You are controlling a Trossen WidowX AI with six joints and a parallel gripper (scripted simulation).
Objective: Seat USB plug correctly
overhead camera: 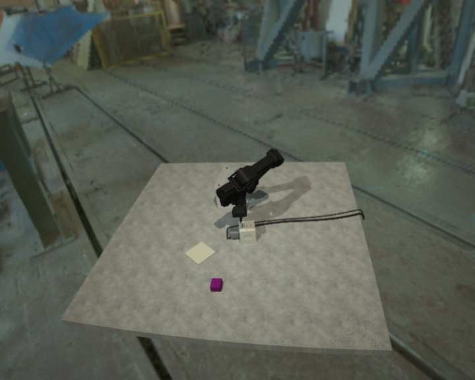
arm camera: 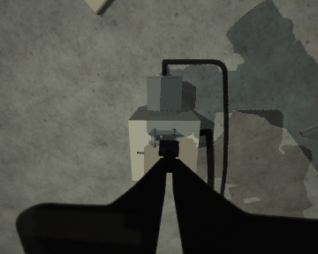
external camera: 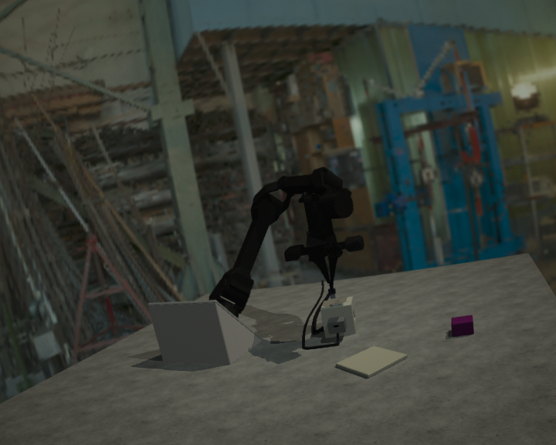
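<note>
Right now my gripper tip is 20 mm above the black USB plug. From my gripper tip the other things lie so: cream flat tile 190 mm to the right, 130 mm below, 120 mm ahead; small purple block 310 mm ahead, 120 mm below, 80 mm to the right.
</note>
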